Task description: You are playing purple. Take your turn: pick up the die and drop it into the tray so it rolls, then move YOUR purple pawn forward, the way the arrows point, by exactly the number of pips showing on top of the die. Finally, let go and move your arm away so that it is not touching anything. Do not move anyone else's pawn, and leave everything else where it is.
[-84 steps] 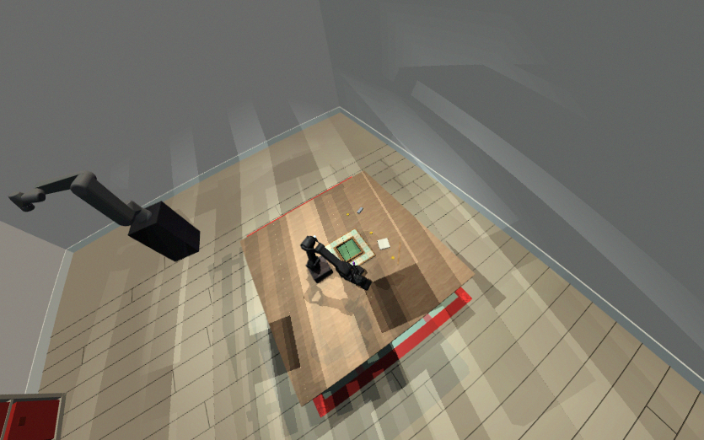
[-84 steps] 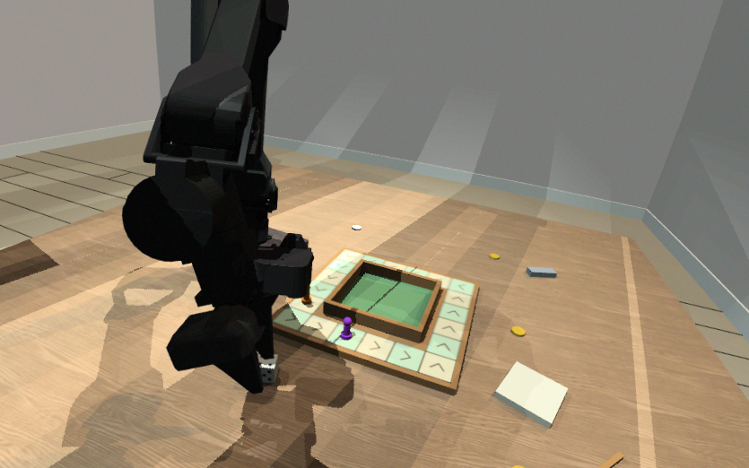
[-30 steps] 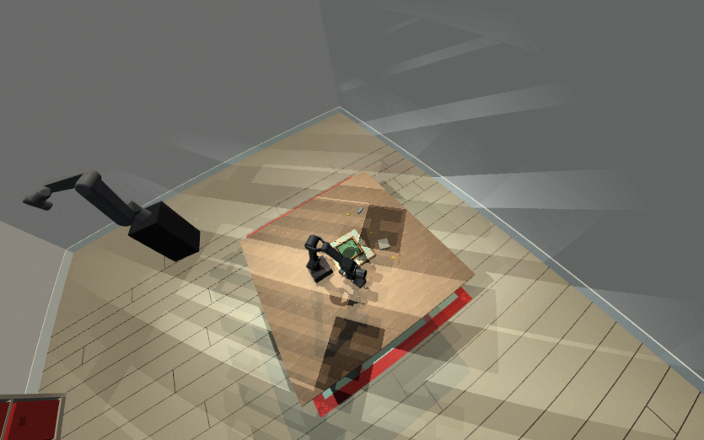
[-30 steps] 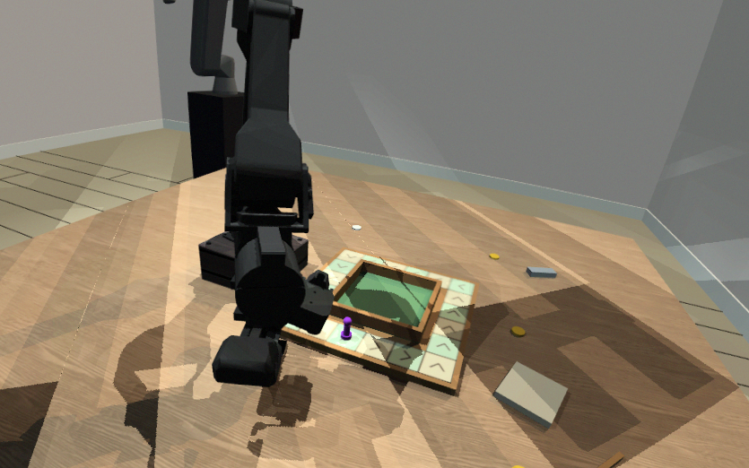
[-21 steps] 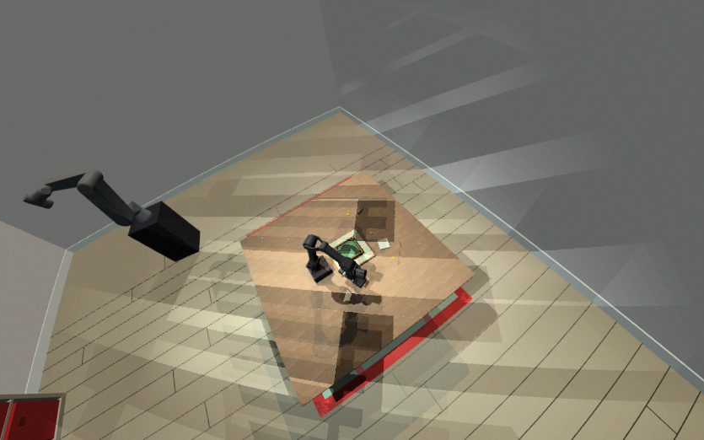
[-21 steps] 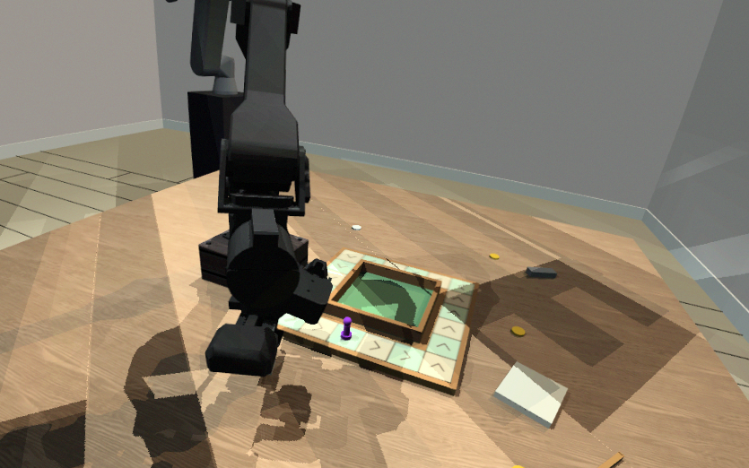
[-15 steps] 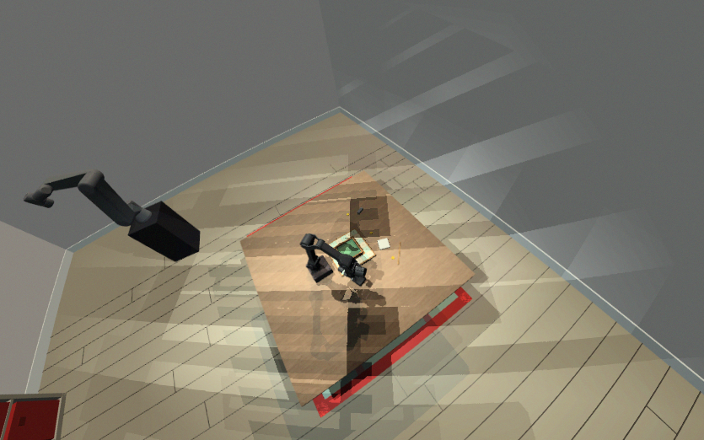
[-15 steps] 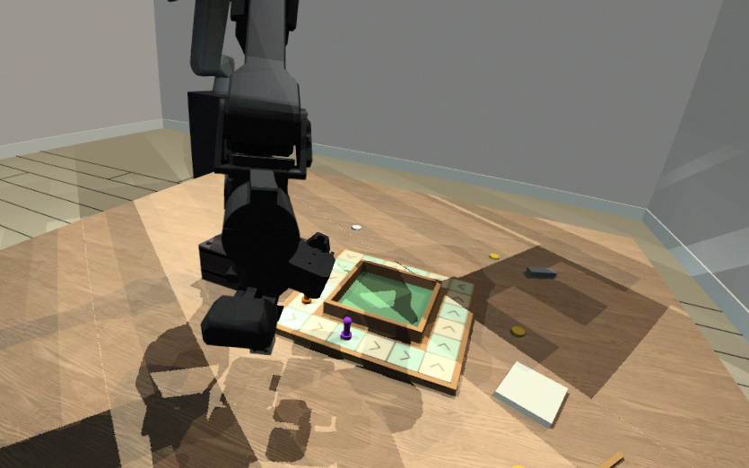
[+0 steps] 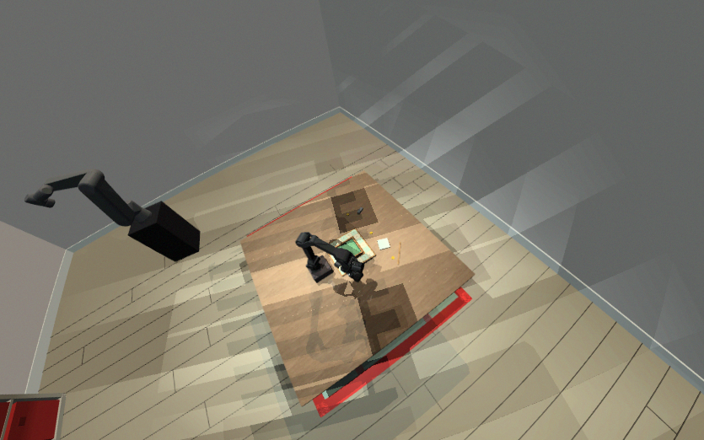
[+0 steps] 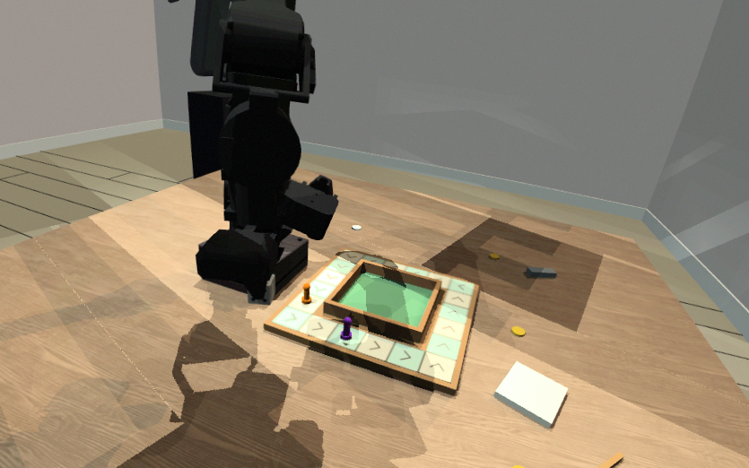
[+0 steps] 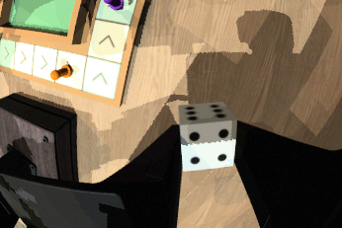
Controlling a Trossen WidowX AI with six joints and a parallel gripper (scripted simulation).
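The purple pawn is 5 cm ahead of my gripper tip, 11 cm to the left of it and 10 cm below it. Also, from my gripper tip: white die: right at my gripper tip; then green tray: 6 cm ahead, 22 cm to the left, 12 cm below; then orange pawn: 4 cm behind, 14 cm to the left, 10 cm below.
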